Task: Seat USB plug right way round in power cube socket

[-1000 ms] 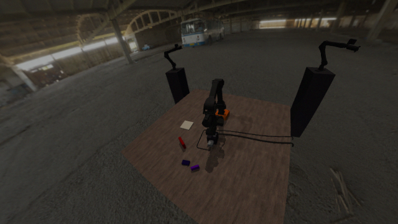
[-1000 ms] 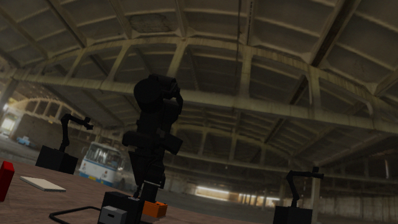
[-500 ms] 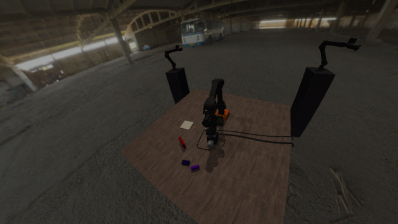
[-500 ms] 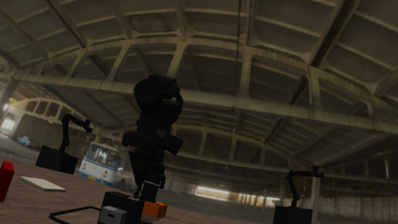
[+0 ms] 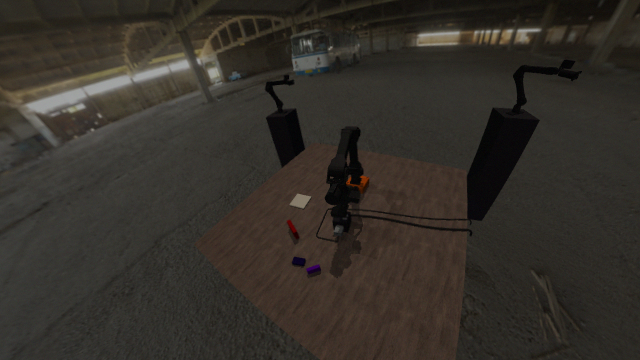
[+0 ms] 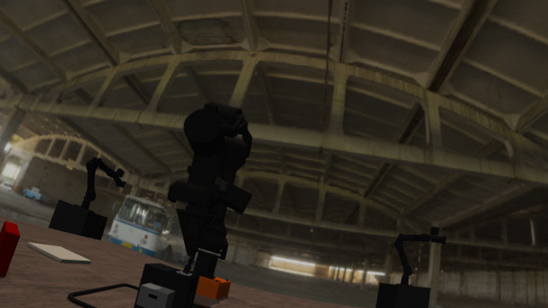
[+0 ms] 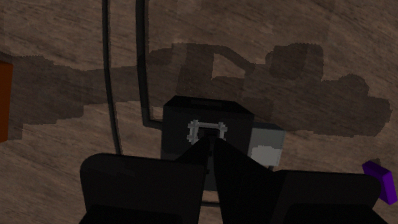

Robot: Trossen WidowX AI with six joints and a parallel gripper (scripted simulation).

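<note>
Right now my gripper tip is 40 mm above the silver USB socket. The rest, counted from my gripper tip: blue block: 260 mm ahead, 160 mm to the right, 100 mm below; red block: 260 mm to the right, 110 mm ahead, 80 mm below; white pad: 330 mm to the right, 110 mm behind, 100 mm below.
</note>
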